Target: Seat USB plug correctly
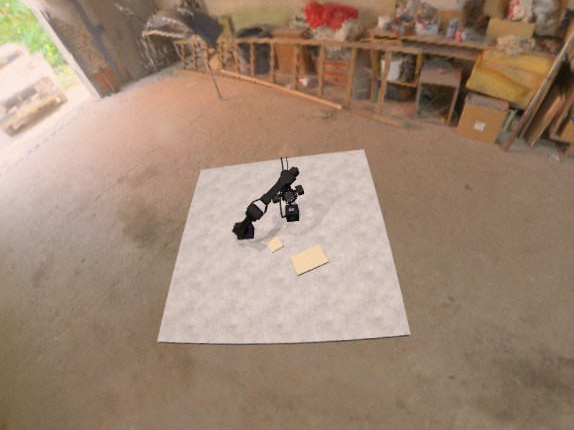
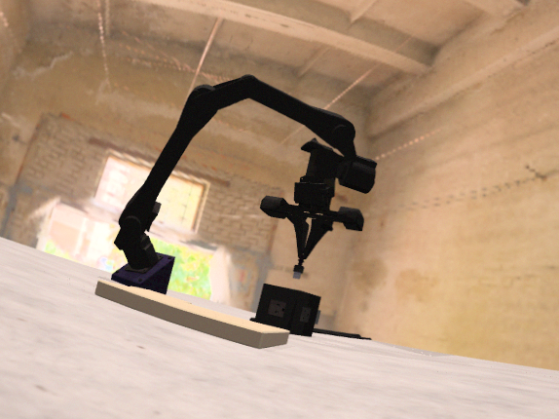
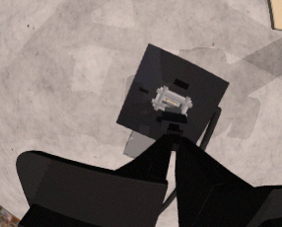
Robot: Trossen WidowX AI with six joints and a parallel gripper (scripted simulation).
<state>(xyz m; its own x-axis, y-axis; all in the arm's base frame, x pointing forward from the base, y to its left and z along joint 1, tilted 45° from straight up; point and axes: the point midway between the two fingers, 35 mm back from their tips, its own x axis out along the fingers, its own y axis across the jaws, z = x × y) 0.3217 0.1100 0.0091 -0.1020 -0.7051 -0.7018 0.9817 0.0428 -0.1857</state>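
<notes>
The usb plug is 20 mm below my gripper tip. Round my gripper tip: tan board (50 mm ahead, 330 mm to the right, 130 mm below); small tan tile (130 mm behind, 190 mm to the right, 130 mm below).
</notes>
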